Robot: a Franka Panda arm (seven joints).
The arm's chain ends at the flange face. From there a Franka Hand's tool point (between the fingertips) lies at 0.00 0.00 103.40 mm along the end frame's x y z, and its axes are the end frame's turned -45 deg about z.
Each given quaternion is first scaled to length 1.
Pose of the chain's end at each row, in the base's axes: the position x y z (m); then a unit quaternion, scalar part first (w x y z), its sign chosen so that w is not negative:
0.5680 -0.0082 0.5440 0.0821 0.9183 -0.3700 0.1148
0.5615 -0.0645 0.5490 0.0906 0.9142 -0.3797 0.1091
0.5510 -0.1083 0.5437 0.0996 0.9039 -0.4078 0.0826
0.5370 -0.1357 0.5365 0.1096 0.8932 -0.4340 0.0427
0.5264 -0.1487 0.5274 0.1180 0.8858 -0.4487 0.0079
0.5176 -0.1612 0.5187 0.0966 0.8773 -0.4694 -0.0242
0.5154 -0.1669 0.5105 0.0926 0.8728 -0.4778 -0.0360
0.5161 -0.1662 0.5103 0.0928 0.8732 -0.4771 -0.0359
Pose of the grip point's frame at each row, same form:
0.5835 -0.0326 0.4447 0.1198 0.9899 0.0096 0.0746
0.5750 -0.0902 0.4498 0.1255 0.9899 -0.0009 0.0661
0.5580 -0.1339 0.4438 0.1236 0.9911 -0.0308 0.0382
0.5351 -0.1598 0.4360 0.1176 0.9913 -0.0592 -0.0025
0.5169 -0.1710 0.4269 0.1120 0.9901 -0.0756 -0.0379
0.5038 -0.1764 0.4174 0.0800 0.9902 -0.0979 -0.0593
0.4998 -0.1801 0.4091 0.0718 0.9892 -0.1074 -0.0687
0.5005 -0.1794 0.4089 0.0720 0.9893 -0.1066 -0.0687

